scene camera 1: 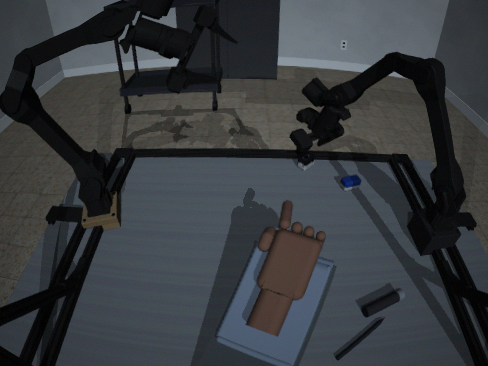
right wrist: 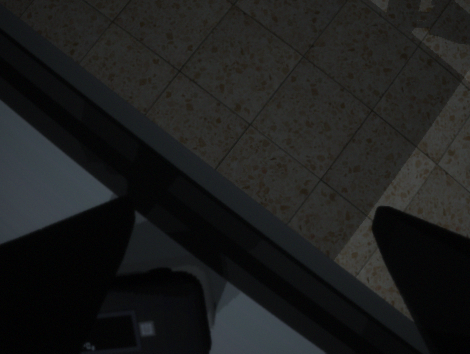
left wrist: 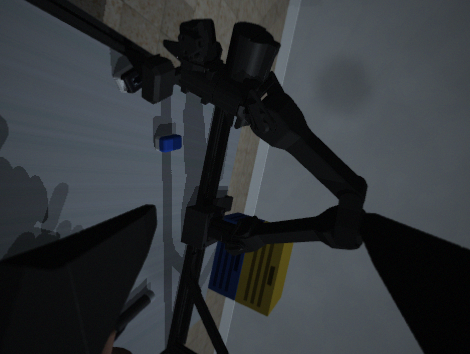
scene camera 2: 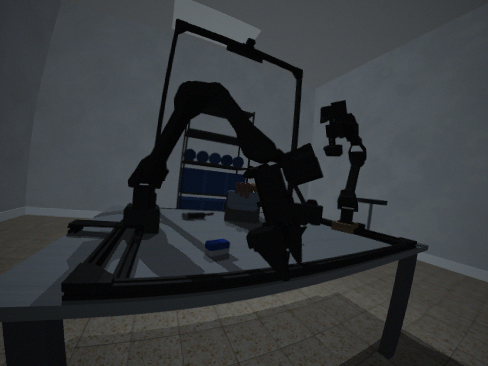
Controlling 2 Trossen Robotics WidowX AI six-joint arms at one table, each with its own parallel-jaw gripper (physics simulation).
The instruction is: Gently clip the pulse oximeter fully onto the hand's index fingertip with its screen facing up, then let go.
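Observation:
The pulse oximeter (scene camera 1: pixel 306 160) (left wrist: pixel 126 81) (right wrist: pixel 153 312) is black on top with a white base. It lies at the table's far edge against the black rail. My right gripper (scene camera 1: pixel 315 139) (scene camera 2: pixel 279 250) (right wrist: pixel 256 213) is open and empty. It hangs just above and behind the oximeter, partly over the rail and floor; in the right wrist view the oximeter lies by one finger, not between the two. The brown model hand (scene camera 1: pixel 287 265) (scene camera 2: pixel 245 189) lies on a blue pad (scene camera 1: pixel 311 301), its index finger (scene camera 1: pixel 286 214) pointing to the far side. My left gripper (scene camera 1: pixel 200 58) (left wrist: pixel 259 218) is open and empty, raised high at the far left.
A small blue block (scene camera 1: pixel 351 181) (scene camera 2: pixel 217 245) (left wrist: pixel 170 142) lies on the table to the right of the oximeter. A dark cylinder (scene camera 1: pixel 382 299) and a pen (scene camera 1: pixel 359 338) lie at the front right. Black rails (scene camera 1: pixel 206 152) frame the table. A cart (scene camera 1: pixel 126 91) stands behind it.

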